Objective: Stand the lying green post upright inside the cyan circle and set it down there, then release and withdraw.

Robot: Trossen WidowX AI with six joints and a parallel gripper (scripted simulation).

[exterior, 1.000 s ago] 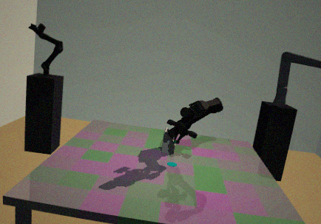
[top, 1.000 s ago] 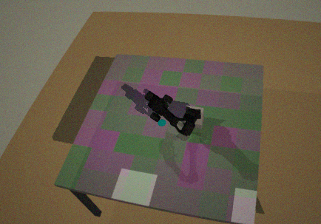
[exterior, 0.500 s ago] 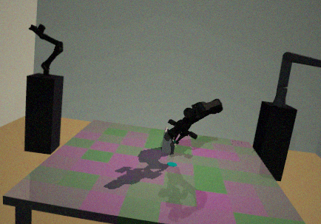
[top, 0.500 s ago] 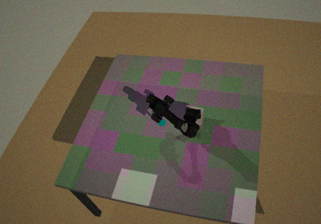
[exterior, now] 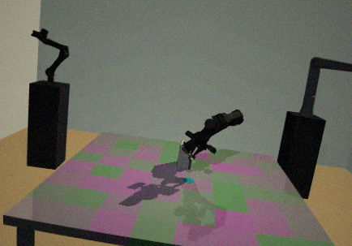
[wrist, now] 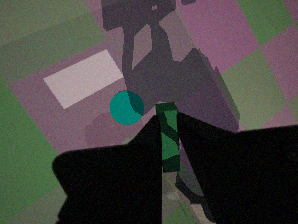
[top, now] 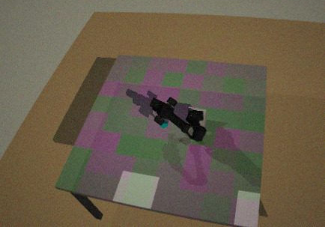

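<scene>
Right now my gripper tip is 30 mm short of the cyan circle and 140 mm above it. Also, from my gripper tip: green post 20 mm behind, 10 mm to the left, 10 mm below.
</scene>
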